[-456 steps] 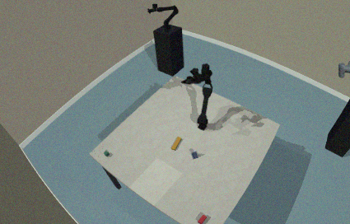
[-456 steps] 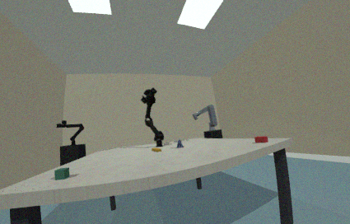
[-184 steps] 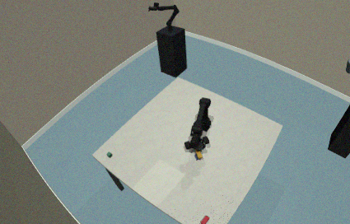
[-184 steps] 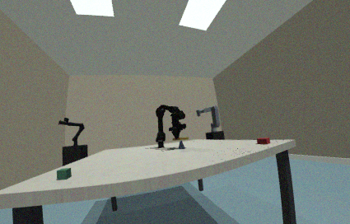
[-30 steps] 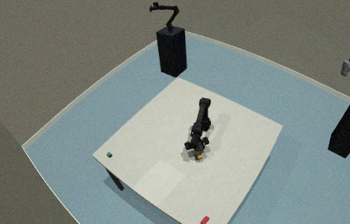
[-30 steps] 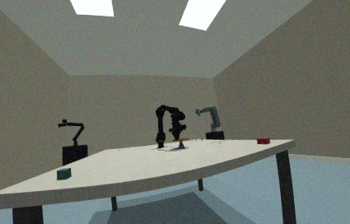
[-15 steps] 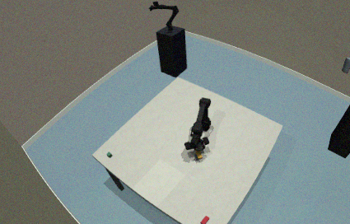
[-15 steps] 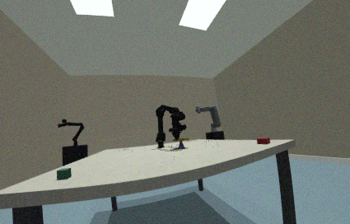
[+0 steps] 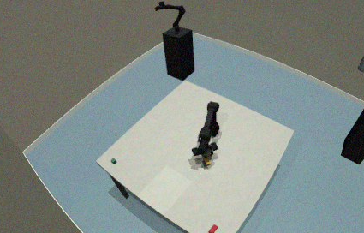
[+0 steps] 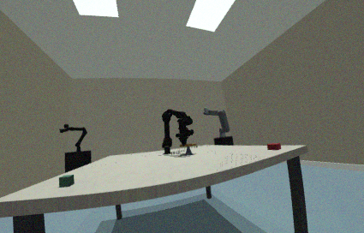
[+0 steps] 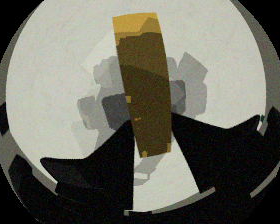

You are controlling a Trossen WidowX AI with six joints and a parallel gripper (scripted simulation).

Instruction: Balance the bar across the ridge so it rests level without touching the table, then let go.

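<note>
Now: the yellow bar 20 mm ahead of my gripper tip and 20 mm to the left of it. The rest, counted from my gripper tip: green block 460 mm ahead, 590 mm to the right, 60 mm below; red block 460 mm ahead, 410 mm to the left, 60 mm below.
</note>
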